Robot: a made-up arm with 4 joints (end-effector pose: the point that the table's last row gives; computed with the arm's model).
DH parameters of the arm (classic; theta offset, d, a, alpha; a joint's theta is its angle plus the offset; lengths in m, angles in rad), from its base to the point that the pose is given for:
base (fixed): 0 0.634 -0.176 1.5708
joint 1: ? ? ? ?
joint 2: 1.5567 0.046 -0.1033 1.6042
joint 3: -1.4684 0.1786 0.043 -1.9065
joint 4: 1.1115 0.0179 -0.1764 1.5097
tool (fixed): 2.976 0.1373 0 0
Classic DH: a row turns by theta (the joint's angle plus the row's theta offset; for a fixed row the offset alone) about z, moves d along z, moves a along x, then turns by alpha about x.
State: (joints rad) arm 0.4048 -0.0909 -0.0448 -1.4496
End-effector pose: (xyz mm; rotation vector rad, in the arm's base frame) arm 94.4 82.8 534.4 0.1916 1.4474 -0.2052
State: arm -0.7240 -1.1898 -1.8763 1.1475
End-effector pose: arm -442.8 326.1 781.7 -0.4696 -1.2722 1.1641
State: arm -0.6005 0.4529 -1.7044 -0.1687
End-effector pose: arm 174.9 -26.8 494.7 -1.7232 0.7436 -0.8605
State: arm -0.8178 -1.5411 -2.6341 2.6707
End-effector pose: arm -401.0 -35.1 631.3 -0.4335 1.9429 -1.6459
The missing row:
joint 1: 0.0539 0.008 -0.0359 1.5745
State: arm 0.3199 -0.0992 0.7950 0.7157
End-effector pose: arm 58.5 -86.4 776.1 0.9971 -0.3422 -0.2784
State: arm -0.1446 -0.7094 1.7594 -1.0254
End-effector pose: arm -142.3 380.6 559.6 1.1329 2.1263 1.4704
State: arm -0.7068 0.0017 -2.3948 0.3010
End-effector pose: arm 35.5 271.9 389.8 -2.1336 -0.1444 0.2465
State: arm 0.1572 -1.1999 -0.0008 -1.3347
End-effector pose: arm -137.2 263.0 437.3 -0.8343 1.4522 0.4496
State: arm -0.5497 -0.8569 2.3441 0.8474
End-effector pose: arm -169.2 208.3 338.1 1.9345 1.6302 -0.7486
